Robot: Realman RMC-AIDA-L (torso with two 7-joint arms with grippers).
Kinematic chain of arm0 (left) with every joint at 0, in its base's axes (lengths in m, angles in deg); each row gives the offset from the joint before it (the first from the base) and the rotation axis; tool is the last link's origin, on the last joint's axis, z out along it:
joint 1: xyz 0 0 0.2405 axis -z
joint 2: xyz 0 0 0 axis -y
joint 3: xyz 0 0 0.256 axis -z
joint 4: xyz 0 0 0 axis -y
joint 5: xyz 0 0 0.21 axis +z
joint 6: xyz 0 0 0 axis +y
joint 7: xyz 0 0 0.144 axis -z
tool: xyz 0 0 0
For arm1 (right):
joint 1: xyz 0 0 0.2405 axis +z
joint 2: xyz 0 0 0 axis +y
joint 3: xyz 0 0 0.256 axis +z
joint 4: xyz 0 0 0 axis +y
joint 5: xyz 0 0 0.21 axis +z
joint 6: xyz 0 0 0 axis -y
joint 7: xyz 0 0 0.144 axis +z
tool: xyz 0 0 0
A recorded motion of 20 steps. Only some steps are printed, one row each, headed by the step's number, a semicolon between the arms.
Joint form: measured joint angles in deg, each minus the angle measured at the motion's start. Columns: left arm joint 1, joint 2, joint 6, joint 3, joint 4, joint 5, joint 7; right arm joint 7, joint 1, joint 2, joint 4, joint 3, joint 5, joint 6.
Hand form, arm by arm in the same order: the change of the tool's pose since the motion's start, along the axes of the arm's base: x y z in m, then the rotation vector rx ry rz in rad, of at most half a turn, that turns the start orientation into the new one. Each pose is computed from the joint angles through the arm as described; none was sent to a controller.
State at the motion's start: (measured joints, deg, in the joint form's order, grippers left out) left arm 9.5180 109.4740 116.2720 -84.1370 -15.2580 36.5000 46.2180; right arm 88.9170 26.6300 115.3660 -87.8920 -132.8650 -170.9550 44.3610
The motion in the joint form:
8: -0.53 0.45 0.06 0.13 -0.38 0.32 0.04; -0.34 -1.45 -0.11 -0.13 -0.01 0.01 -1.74
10: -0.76 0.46 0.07 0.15 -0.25 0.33 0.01; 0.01 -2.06 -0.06 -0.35 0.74 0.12 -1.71
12: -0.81 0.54 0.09 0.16 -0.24 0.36 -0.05; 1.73 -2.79 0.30 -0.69 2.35 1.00 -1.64
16: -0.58 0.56 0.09 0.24 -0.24 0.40 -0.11; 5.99 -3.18 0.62 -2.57 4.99 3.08 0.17
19: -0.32 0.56 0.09 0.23 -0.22 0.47 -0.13; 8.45 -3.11 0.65 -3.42 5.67 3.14 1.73
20: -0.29 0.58 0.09 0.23 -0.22 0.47 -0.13; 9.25 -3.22 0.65 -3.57 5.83 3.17 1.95
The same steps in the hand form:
8: 0.0006 -0.0027 -0.0024 -0.0022 -0.0064 0.0014; 0.0032 -0.0020 0.0003 0.0031 0.0209 -0.0011
10: -0.0005 -0.0041 -0.0026 -0.0024 -0.0065 0.0073; 0.0048 -0.0006 0.0028 0.0135 0.0336 -0.0211
12: -0.0004 -0.0045 -0.0030 -0.0020 -0.0073 0.0077; 0.0046 0.0021 0.0066 0.0309 0.0792 -0.0761
16: 0.0004 -0.0033 -0.0030 -0.0005 -0.0071 0.0037; -0.0016 0.0057 0.0153 0.0535 0.1645 -0.1797
19: 0.0013 -0.0020 -0.0032 -0.0016 -0.0064 -0.0010; -0.0028 0.0065 0.0188 0.0653 0.1844 -0.2240
20: 0.0014 -0.0019 -0.0033 -0.0017 -0.0067 -0.0015; -0.0025 0.0066 0.0195 0.0692 0.1927 -0.2389

